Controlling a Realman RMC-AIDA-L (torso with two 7-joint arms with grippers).
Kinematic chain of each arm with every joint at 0, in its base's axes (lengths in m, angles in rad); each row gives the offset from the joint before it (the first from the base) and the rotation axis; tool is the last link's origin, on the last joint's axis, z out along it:
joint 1: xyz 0 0 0.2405 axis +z
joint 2: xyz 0 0 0 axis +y
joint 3: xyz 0 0 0.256 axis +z
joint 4: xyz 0 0 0 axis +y
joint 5: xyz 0 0 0.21 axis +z
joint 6: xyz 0 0 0 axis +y
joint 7: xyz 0 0 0.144 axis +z
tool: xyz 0 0 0
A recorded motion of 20 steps. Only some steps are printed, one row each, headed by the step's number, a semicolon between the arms.
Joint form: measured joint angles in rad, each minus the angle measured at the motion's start. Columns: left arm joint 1, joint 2, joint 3, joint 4, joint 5, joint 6, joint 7; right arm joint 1, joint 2, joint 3, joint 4, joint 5, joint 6, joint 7.
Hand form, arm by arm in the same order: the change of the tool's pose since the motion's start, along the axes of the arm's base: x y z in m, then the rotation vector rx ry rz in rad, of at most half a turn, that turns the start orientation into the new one. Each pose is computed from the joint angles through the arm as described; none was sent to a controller.
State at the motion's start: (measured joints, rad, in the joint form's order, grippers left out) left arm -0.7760 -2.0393 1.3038 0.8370 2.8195 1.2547 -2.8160; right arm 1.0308 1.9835 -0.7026 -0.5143 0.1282 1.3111 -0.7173
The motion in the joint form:
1: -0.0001 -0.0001 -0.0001 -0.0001 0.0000 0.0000 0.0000; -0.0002 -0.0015 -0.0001 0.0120 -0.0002 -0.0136 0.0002
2: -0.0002 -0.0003 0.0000 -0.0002 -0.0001 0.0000 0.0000; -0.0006 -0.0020 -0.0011 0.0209 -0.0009 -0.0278 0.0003
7: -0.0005 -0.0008 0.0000 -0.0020 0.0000 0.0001 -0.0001; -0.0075 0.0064 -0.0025 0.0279 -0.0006 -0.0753 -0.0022
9: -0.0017 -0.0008 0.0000 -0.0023 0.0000 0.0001 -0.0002; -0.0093 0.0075 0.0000 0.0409 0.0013 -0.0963 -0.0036
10: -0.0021 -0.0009 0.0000 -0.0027 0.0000 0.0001 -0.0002; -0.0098 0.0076 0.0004 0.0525 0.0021 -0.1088 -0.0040
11: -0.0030 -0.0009 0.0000 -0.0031 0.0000 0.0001 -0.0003; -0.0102 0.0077 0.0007 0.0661 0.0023 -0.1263 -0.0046
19: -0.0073 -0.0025 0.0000 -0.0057 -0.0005 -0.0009 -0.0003; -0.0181 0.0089 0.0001 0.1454 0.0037 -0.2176 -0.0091
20: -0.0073 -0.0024 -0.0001 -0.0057 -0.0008 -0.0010 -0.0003; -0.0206 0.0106 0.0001 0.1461 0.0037 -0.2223 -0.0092
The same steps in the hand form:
1: 0.0000 0.0000 0.0000 -0.0001 -0.0001 0.0000; 0.0018 0.0001 -0.0012 0.0035 -0.0015 -0.0008
2: 0.0001 0.0000 -0.0002 -0.0003 -0.0003 0.0000; 0.0033 0.0006 -0.0022 0.0084 -0.0044 0.0007
7: -0.0001 -0.0003 -0.0006 -0.0016 -0.0003 0.0014; 0.0066 0.0026 -0.0062 0.0344 -0.0090 0.0153
9: 0.0003 -0.0001 -0.0006 -0.0016 -0.0003 0.0005; 0.0087 0.0027 -0.0087 0.0421 -0.0068 0.0160
10: 0.0004 0.0000 -0.0007 -0.0019 -0.0004 0.0004; 0.0102 0.0022 -0.0106 0.0438 -0.0062 0.0148
11: 0.0007 0.0001 -0.0008 -0.0021 -0.0003 0.0000; 0.0121 0.0021 -0.0128 0.0478 -0.0070 0.0151
19: 0.0022 0.0007 -0.0018 -0.0037 -0.0017 -0.0027; 0.0249 -0.0027 -0.0260 0.0598 -0.0115 0.0082
20: 0.0022 0.0007 -0.0018 -0.0035 -0.0020 -0.0027; 0.0258 -0.0032 -0.0268 0.0618 -0.0116 0.0076

